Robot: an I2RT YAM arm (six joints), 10 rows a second.
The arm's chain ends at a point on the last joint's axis. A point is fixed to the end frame.
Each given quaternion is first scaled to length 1.
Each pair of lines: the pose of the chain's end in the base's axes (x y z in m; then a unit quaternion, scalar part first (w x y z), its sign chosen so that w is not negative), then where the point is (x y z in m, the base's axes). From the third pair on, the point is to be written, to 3 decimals.
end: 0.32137 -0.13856 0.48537 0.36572 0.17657 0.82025 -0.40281
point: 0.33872 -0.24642 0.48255
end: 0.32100 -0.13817 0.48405 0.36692 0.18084 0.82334 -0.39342
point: 0.33858 -0.24592 0.47913
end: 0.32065 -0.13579 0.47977 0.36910 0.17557 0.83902 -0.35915
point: 0.343 -0.242 0.468
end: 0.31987 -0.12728 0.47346 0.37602 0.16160 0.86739 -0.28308
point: 0.352 -0.229 0.448
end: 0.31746 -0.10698 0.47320 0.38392 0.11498 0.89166 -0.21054
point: 0.364 -0.199 0.437
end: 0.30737 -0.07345 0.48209 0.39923 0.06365 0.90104 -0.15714
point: 0.366 -0.156 0.442
